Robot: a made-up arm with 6 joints.
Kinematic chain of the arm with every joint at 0, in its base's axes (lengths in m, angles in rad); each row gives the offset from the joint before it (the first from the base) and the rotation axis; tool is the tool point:
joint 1: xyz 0 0 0.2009 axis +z
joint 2: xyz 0 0.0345 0 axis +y
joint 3: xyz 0 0 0.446 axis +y
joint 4: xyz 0 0 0.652 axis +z
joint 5: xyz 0 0 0 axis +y
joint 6: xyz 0 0 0.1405 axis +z
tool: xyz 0 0 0
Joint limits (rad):
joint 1: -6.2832..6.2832
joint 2: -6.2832..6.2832
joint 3: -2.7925..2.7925
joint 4: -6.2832..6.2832
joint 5: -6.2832..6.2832
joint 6: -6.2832..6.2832
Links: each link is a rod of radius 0.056 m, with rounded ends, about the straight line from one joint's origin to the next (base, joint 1, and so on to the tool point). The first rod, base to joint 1, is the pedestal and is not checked.
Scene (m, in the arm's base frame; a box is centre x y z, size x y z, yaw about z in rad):
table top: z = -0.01
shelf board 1: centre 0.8 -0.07 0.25 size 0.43 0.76 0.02 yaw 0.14
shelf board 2: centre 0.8 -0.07 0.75 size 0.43 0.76 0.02 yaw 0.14
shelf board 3: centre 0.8 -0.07 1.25 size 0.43 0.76 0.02 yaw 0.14
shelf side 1: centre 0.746 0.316 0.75 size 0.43 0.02 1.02 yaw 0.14
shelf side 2: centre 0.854 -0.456 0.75 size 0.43 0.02 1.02 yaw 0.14
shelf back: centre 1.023 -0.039 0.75 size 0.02 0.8 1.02 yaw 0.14
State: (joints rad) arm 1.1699 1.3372 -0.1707 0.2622 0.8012 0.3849
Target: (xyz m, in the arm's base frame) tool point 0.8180 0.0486 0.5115
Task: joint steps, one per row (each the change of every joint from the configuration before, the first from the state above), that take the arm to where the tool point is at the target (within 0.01 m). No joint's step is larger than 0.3 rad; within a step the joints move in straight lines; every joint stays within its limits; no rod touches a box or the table.
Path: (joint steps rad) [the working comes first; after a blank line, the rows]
Joints at the target: 3.2513 -0.1191 -1.7131 0.0959 0.5247 0.3849
Straight joint move there: touches shelf board 2.

1: 0.2566 -0.0605 -0.2961 -0.0245 0.0043 0.0000
2: 0.2565 -0.0604 -0.2961 -0.0245 0.0043 0.0000
3: 0.2566 -0.0605 -0.2962 -0.0245 0.0042 0.0000
4: 0.2565 -0.0604 -0.2961 -0.0245 0.0043 0.0000
5: 0.2566 -0.0605 -0.2961 -0.0246 0.0043 0.0000
6: 0.2565 -0.0604 -0.2961 -0.0245 0.0043 0.0000
7: 0.2566 -0.0605 -0.2961 -0.0245 0.0043 0.0000
8: 0.2565 -0.0604 -0.2961 -0.0245 0.0043 0.0000
9: 0.0073 -0.2432 0.2066 0.0075 -0.0777 0.0000
10: 0.0072 -0.2431 0.2066 0.0074 -0.0777 0.0000
11: 0.0072 -0.2432 0.2066 0.0075 -0.0777 0.0000
12: 0.0073 -0.2432 0.2067 0.0074 -0.0777 0.0000

